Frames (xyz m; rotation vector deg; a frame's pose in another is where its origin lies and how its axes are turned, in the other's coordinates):
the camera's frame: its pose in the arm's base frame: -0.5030 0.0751 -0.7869 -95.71 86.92 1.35
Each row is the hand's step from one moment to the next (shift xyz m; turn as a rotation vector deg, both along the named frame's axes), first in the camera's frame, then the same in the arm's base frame.
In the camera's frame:
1: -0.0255 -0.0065 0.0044 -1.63 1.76 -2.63
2: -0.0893 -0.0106 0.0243 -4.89 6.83 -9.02
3: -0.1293 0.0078 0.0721 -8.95 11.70 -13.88
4: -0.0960 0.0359 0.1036 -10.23 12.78 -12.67
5: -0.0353 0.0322 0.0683 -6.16 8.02 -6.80
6: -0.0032 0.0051 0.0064 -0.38 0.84 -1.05
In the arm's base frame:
1: 0.0009 0.0224 0.0145 -3.21 -0.04 1.55
2: -0.0023 0.0849 0.0382 -11.46 -0.62 4.48
3: -0.0036 0.1470 0.0189 -18.99 0.32 6.99
4: -0.0020 0.1416 -0.0346 -19.60 2.17 6.30
5: -0.0010 0.0717 -0.0425 -11.65 1.82 3.09
6: -0.0018 0.0068 -0.0052 -1.32 -0.22 0.40

